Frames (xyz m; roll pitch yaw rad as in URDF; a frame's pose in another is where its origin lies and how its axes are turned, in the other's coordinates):
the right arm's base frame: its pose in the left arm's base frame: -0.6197 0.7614 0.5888 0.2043 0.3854 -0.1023
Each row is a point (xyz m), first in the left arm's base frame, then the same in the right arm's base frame.
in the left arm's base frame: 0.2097 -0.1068 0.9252
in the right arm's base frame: 0.7202 -0.6298 0.7996
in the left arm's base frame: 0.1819 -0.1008 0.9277
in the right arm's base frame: 0.6931 -0.6285 0.7909
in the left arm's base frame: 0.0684 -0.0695 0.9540
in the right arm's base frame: 0.5756 -0.6132 0.7680
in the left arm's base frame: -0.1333 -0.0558 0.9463
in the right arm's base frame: 0.3913 -0.6369 0.6881
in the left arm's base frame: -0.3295 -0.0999 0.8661
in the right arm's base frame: 0.2448 -0.7291 0.5581
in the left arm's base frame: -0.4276 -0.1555 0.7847
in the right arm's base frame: 0.1902 -0.8154 0.4636
